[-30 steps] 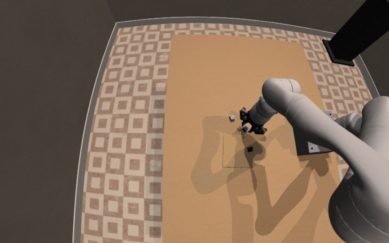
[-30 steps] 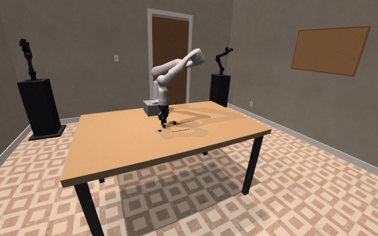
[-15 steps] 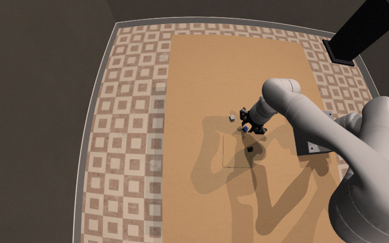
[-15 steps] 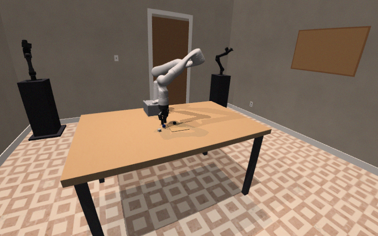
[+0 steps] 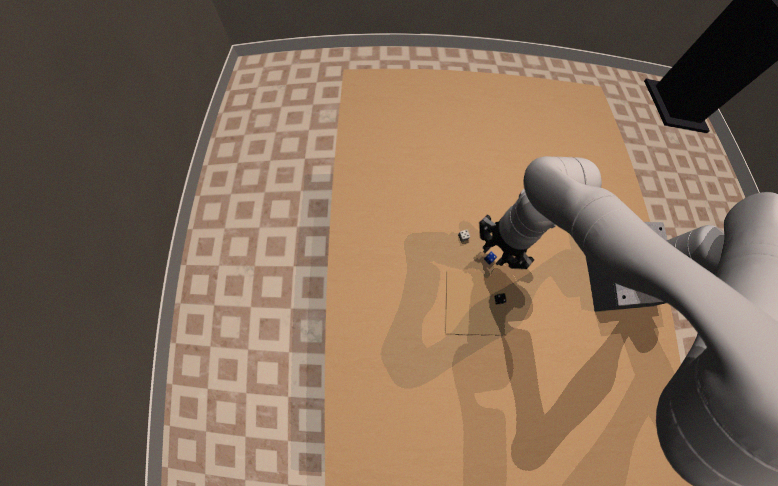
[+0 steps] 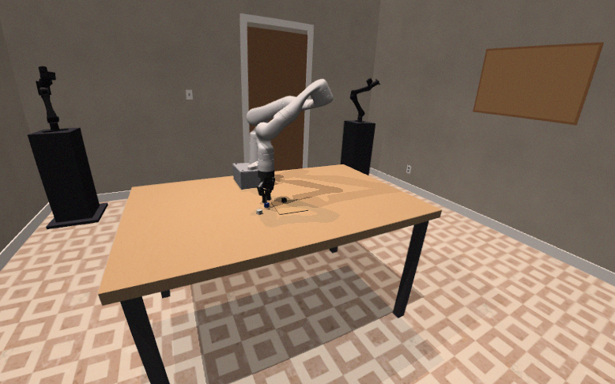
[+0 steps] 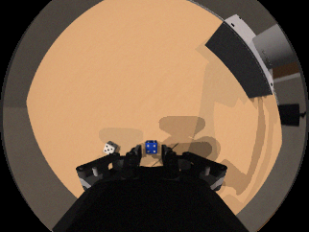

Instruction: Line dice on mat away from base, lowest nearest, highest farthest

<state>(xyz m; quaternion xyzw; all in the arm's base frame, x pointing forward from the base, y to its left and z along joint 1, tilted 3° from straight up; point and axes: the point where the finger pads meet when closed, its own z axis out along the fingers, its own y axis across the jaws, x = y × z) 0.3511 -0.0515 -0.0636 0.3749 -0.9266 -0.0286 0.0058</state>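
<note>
My gripper is now 4 cm above the blue die. The rest, counted from my hand: mat 10 cm to the left, 4 cm below, 3 cm ahead; black die 10 cm to the left, 3 cm below, 2 cm behind; white die 6 cm ahead, 5 cm to the right, 4 cm below.
</note>
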